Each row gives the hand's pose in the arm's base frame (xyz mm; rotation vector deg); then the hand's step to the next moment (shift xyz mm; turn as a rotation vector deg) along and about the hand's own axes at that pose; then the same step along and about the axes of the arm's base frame.
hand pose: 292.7 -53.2 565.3 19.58 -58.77 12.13
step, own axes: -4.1 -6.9 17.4 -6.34 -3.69 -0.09
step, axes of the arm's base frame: -13.7 -13.0 3.4 -1.91 -3.47 -6.17
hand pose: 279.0 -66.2 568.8 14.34 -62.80 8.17
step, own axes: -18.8 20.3 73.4 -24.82 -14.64 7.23
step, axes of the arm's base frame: -76.4 -0.1 17.6 -13.96 -15.82 -20.91
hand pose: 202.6 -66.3 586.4 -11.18 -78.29 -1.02
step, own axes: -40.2 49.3 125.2 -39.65 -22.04 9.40
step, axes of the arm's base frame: -123.5 63.1 -21.8 -20.05 -24.27 -33.99
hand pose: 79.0 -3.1 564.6 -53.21 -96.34 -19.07
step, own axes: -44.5 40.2 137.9 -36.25 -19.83 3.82
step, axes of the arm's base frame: -63.5 97.0 -95.8 -14.81 -25.06 -29.57
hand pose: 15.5 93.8 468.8 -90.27 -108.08 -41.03
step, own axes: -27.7 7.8 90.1 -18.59 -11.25 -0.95
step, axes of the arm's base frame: 3.6 47.0 -82.0 -8.40 -15.11 -13.20
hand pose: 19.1 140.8 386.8 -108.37 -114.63 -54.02
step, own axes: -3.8 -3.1 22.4 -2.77 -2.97 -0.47
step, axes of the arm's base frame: 3.3 10.2 -20.2 -2.57 -2.39 -2.09
